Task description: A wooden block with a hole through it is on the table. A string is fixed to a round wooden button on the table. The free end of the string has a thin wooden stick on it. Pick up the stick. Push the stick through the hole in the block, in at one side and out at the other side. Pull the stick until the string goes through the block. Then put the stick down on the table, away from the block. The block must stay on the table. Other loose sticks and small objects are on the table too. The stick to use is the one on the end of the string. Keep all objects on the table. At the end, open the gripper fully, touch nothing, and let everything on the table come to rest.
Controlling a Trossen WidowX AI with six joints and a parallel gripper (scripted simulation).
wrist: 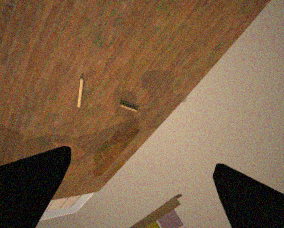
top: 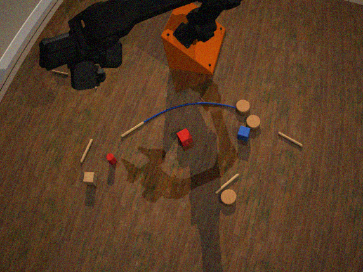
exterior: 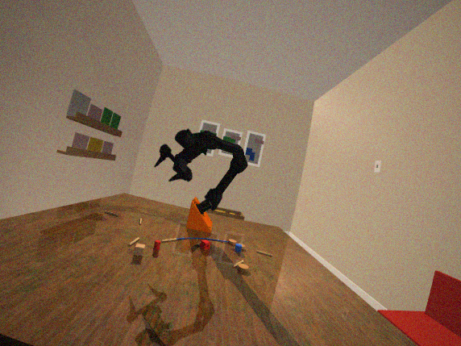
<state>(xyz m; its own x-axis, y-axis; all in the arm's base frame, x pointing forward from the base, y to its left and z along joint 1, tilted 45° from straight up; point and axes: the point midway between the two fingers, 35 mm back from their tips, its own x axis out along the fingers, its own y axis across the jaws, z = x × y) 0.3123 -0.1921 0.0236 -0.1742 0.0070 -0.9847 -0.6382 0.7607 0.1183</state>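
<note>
Now: gripper tip 20 mm past the red cube, 250 mm to the right of it and 260 mm above it. The rest, counted from my gripper tip: thin wooden stick: 110 mm to the left, 270 mm below; red cylinder: 120 mm ahead, 90 mm to the left, 260 mm below; wooden cube: 190 mm ahead, 60 mm to the left, 260 mm below.
</note>
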